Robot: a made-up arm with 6 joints.
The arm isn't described. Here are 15 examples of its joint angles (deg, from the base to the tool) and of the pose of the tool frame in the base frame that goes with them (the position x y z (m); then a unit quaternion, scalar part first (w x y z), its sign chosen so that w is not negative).
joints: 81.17 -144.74 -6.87 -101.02 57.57 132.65
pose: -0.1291 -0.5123 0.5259 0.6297 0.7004 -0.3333 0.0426
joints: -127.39 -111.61 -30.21 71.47 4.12 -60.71
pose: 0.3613 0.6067 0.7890 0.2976 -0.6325 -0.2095 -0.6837
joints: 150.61 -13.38 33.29 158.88 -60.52 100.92
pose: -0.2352 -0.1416 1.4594 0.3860 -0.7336 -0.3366 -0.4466
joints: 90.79 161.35 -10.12 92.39 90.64 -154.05
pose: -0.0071 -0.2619 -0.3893 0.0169 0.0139 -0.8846 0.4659
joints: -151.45 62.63 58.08 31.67 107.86 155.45
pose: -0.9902 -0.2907 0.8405 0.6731 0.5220 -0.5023 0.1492
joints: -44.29 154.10 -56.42 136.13 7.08 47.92
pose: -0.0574 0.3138 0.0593 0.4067 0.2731 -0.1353 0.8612
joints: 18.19 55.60 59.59 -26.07 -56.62 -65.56
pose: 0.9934 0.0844 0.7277 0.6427 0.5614 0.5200 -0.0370
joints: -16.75 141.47 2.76 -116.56 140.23 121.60
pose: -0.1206 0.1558 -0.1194 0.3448 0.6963 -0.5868 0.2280
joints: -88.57 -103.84 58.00 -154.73 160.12 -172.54
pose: 0.2068 0.9944 0.5997 0.6563 0.0953 -0.1069 -0.7408
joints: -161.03 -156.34 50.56 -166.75 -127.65 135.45
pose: 0.7367 -0.0102 -0.2146 0.1276 0.3013 -0.4054 -0.8536
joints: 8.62 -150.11 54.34 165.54 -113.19 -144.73
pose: -0.7344 0.1394 -0.2781 0.8508 -0.3908 0.3404 0.0870
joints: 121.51 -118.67 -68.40 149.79 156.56 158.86
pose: -0.0365 -0.3637 0.6635 0.1897 -0.6803 0.4345 0.5589
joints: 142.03 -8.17 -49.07 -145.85 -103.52 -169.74
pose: -0.2831 -0.0478 0.6214 0.0407 0.4387 -0.3226 0.8377
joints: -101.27 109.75 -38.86 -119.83 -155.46 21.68
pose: 0.1233 -0.0328 0.2216 0.0993 -0.7618 0.5800 -0.2708
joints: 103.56 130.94 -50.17 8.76 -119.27 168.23
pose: 0.2589 0.0056 0.0747 0.4857 -0.5190 -0.6781 -0.1866
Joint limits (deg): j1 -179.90..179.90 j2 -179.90..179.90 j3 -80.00..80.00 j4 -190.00..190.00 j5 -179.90..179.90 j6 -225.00..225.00
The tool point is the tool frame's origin. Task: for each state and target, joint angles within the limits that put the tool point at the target. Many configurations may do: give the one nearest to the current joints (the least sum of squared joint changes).
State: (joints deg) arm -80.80 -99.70 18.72 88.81 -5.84 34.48
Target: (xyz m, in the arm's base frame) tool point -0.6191 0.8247 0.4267
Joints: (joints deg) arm -55.11 -116.03 15.49 81.89 -5.84 34.48
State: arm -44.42 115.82 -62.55 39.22 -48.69 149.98
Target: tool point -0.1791 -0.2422 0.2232
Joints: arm -71.73 86.82 -65.53 16.07 -48.69 149.98
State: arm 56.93 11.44 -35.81 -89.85 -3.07 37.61
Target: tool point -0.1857 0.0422 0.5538
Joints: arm 44.35 7.48 -80.00 -128.68 -3.07 37.61
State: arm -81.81 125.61 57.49 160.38 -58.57 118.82
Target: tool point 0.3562 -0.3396 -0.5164
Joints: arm -64.00 153.14 64.48 132.00 -58.57 118.82
